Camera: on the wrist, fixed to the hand. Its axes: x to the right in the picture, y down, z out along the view.
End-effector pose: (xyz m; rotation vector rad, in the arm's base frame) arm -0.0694 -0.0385 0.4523 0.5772 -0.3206 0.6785
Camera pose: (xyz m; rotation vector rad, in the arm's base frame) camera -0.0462 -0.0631 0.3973 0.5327 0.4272 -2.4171
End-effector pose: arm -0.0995 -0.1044 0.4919 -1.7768 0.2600 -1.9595
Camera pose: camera -0.1408 -0.0548 0.4932 0.4245 1.5129 0.3580
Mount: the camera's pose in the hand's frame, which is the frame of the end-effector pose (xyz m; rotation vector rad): -0.0202 -0.0527 -0.0314 0.0155 -0.4015 -3.1000
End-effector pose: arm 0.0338 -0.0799 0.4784 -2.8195 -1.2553 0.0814
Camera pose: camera -0.0165 -0.0606 0.5140 -1.2381 2.8263 -0.2870
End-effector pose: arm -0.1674 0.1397 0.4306 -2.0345 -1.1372 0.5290
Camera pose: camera -0.1865 0.1278 0.4911 1.3213 -2.3929 -0.7408
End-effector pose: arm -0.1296 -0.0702 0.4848 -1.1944 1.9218 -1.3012
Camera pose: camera -0.1254 -0.0460 0.5445 1.9609 1.1952 0.5384
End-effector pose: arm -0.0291 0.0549 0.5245 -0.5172 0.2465 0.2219
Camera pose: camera -0.0395 -0.0087 0.5281 -0.3004 -1.0832 -2.6468
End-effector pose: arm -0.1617 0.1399 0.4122 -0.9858 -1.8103 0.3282
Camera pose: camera -0.1563 0.0851 0.4459 2.3225 -1.4502 -1.3497
